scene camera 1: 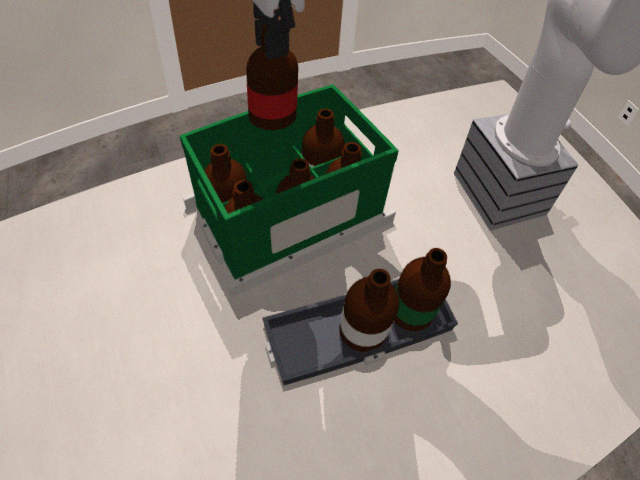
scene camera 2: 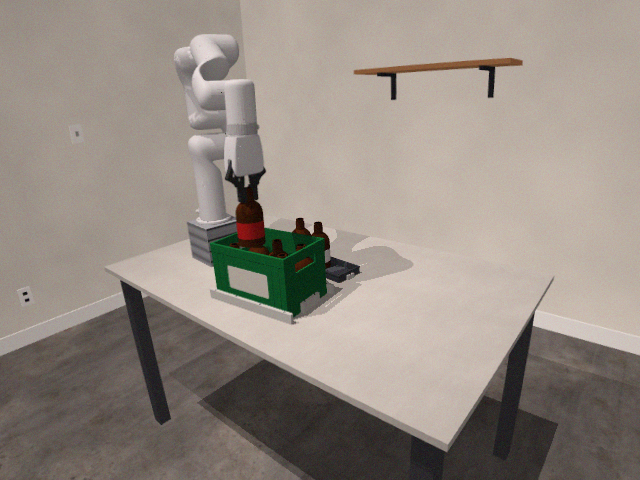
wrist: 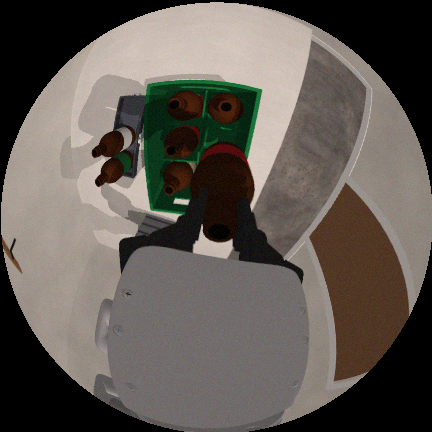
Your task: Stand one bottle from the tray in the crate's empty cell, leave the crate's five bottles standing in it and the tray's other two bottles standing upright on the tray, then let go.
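Frame: origin at the arm's base, x up, y ahead, z left, level; metres.
Seen in the pictures: gripper, fingertip midpoint: (scene camera 1: 272,49) (scene camera 2: 248,200) (wrist: 220,204); arm's base, link origin: (scene camera 1: 526,141) (scene camera 2: 214,220).
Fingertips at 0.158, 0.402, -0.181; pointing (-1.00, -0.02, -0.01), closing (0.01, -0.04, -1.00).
Offsets run from my fingertips to a thing's top centre, as dx, dy, dz. "spot": to the spot under its first point. Level surfaces: height alone.
My gripper (scene camera 1: 276,43) (scene camera 2: 248,195) (wrist: 220,204) is shut on the neck of a brown bottle with a red label @[+0.036, +0.000, -0.001] (scene camera 1: 272,77) (scene camera 2: 250,217) (wrist: 222,175). This bottle hangs upright over the far row of the green crate @[-0.129, +0.002, +0.051] (scene camera 1: 374,186) (scene camera 2: 276,284) (wrist: 153,175), its base around rim height. In scene camera 1 the far row's middle cell looks empty; bottles stand in the other cells. The held bottle hides part of the crate in the wrist view. A white-labelled bottle @[-0.144, -0.005, +0.302] (scene camera 1: 369,310) (wrist: 111,143) and a green-labelled bottle @[-0.144, -0.090, +0.309] (scene camera 1: 424,284) (wrist: 116,168) stand upright on the dark tray @[spot: -0.298, +0.103, +0.270] (scene camera 1: 289,341) (scene camera 2: 338,268) (wrist: 131,107).
The crate sits between light rails (scene camera 1: 315,246) (scene camera 2: 253,308) on the table @[dx -0.304] (scene camera 1: 129,335) (scene camera 2: 413,320). The arm's striped base block (scene camera 1: 511,201) (scene camera 2: 199,242) stands at the right in scene camera 1. A wooden shelf (scene camera 2: 439,66) is on the wall beyond the table.
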